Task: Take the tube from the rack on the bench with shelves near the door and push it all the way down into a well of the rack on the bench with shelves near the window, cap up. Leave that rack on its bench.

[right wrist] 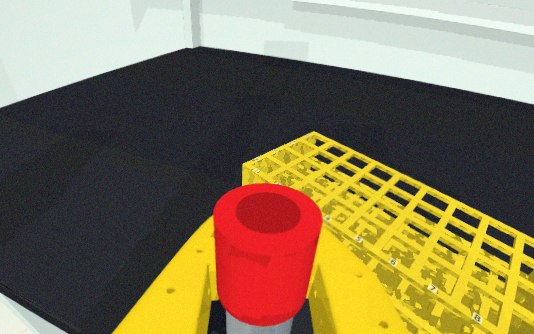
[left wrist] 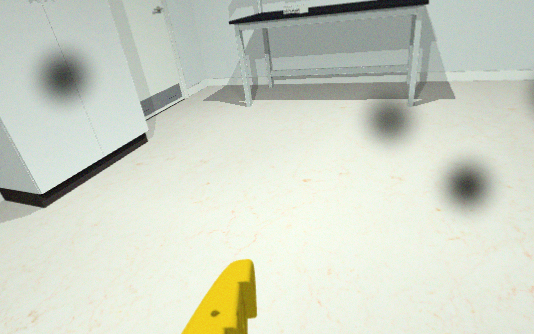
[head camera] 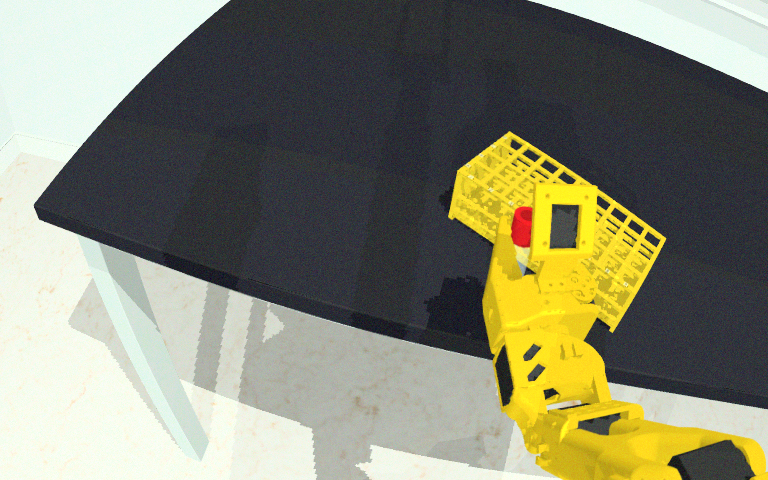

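Note:
My right gripper is shut on the tube, just below its red cap. The tube is cap up, and a short pale stretch of its body shows under the cap. Its lower end is hidden. The yellow rack stands on the dark bench. In the head view the tube overlaps the rack's near long side, left of its middle; whether its lower end is over a well or in front of the rack I cannot tell. My left gripper shows one notched jaw and is fully open, away from the bench.
The dark bench top has its front edge below the rack in the head view, with walls behind it. In the left wrist view another bench bears a small pale object; a white cabinet and a door stand at the left.

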